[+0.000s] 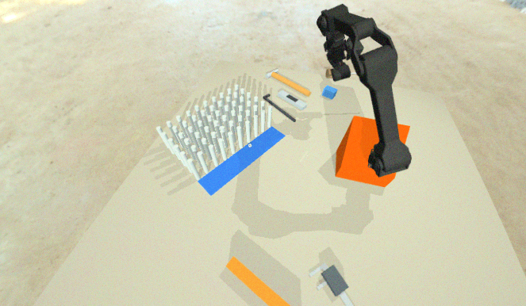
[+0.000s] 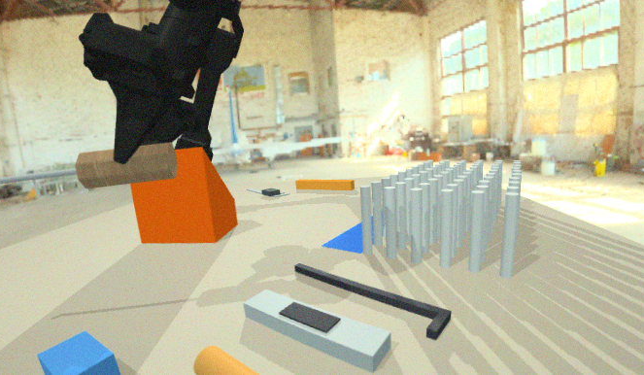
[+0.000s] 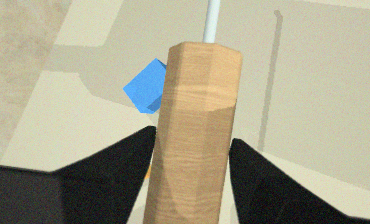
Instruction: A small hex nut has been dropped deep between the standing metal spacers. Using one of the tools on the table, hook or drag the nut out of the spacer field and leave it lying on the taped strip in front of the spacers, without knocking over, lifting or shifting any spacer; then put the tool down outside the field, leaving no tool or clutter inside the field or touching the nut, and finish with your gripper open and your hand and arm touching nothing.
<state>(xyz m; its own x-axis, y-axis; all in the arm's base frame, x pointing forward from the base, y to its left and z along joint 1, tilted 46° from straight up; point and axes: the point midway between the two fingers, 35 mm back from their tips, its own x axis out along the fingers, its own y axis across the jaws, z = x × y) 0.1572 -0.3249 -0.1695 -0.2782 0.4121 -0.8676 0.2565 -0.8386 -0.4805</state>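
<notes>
Right now my gripper tip is 16 cm above the blue cube, 10 cm to the left of it and 1 cm past it. Also, from my gripper tip: orange bar (78 cm to the left, 16 cm below, 15 cm ahead); then blue taped strip (37 cm to the left, 31 cm ahead, 18 cm below); then grey block (17 cm below, 17 cm ahead, 1 cm to the right).
</notes>
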